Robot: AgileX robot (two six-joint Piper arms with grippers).
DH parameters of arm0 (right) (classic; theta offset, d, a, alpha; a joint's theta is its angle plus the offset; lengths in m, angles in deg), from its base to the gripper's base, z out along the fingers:
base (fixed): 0 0 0 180
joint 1: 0 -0.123 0 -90
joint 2: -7.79 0 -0.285 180
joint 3: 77.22 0 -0.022 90
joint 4: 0 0.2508 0 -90
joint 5: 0 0 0.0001 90
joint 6: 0 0.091 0 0
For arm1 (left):
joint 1: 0 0.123 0 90
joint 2: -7.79 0 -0.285 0
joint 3: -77.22 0 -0.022 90
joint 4: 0 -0.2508 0 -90
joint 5: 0 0 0.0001 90
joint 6: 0 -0.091 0 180
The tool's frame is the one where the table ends.
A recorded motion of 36 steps. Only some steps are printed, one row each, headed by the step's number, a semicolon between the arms.
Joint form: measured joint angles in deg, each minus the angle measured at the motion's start. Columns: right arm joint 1, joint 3, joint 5, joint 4, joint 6, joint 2; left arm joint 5, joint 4, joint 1, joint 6, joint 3, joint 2.
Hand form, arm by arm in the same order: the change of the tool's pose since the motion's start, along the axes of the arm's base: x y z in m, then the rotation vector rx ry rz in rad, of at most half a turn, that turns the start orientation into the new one. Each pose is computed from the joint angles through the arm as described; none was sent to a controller.
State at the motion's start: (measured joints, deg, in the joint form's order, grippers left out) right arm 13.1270 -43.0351 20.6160 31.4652 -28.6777 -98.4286; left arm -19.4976 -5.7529 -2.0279 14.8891 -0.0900 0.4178
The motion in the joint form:
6: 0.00 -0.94 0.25 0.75 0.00 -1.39; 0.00 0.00 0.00 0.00 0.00 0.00
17: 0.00 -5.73 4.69 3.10 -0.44 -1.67; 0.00 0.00 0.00 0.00 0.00 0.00
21: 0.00 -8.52 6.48 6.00 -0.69 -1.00; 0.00 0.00 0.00 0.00 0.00 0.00
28: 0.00 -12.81 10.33 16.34 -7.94 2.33; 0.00 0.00 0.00 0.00 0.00 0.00
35: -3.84 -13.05 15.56 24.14 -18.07 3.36; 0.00 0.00 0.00 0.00 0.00 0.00
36: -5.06 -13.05 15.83 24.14 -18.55 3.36; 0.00 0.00 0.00 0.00 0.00 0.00
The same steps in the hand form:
6: 0.0044 -0.0005 -0.0036 0.0124 0.0090 -0.0087; 0.0000 0.0000 0.0000 0.0000 0.0000 0.0000
17: 0.0213 0.0005 0.0120 0.0638 -0.0188 -0.0038; 0.0000 0.0000 0.0000 0.0000 0.0000 0.0000
21: 0.0316 0.0014 0.0271 0.1015 -0.0653 -0.0213; 0.0000 0.0000 0.0000 0.0000 0.0000 0.0000
28: 0.0448 0.0080 0.0677 0.1838 -0.2102 0.0100; 0.0000 0.0000 0.0000 0.0000 0.0000 0.0000
35: 0.0446 0.0404 0.0783 0.2583 -0.2476 0.1903; 0.0000 0.0000 0.0000 0.0000 0.0000 0.0000
36: 0.0444 0.0477 0.0783 0.2601 -0.2446 0.2210; 0.0000 0.0000 0.0000 0.0000 0.0000 0.0000

